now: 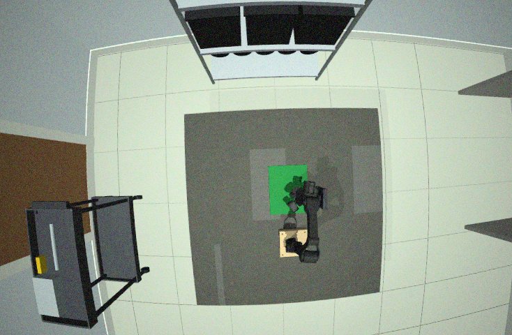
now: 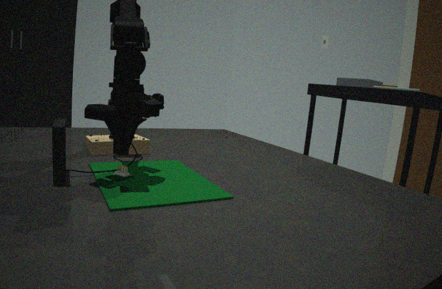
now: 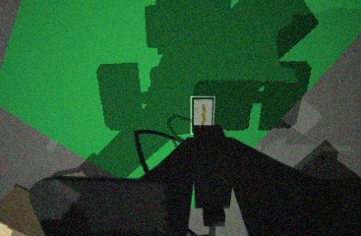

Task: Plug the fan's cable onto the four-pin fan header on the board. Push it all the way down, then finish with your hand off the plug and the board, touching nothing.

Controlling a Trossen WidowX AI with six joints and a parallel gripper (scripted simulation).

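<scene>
Now: the white four-pin header 6 cm below my gripper tip. The rest, counted from my gripper tip: green board (8 cm below, 5 cm to the left, 5 cm ahead); then black fan (12 cm to the right, 4 cm behind); then dark fan plug (1 cm behind, 1 cm above).
</scene>
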